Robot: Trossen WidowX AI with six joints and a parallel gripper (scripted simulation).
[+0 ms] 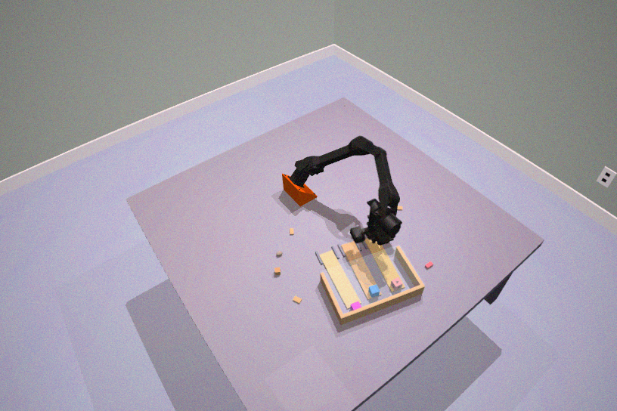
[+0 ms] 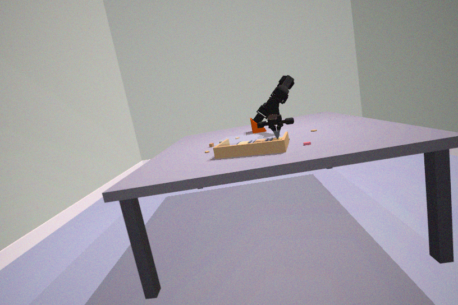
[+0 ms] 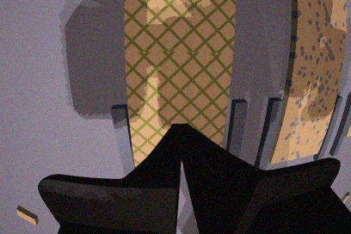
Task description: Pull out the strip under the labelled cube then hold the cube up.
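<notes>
Right now my gripper tip is 21 cm short of the cube, 4 cm to the left of it and 2 cm below it. The rest, counted from my gripper tip: red piece 20 cm ahead, 12 cm to the left.
</notes>
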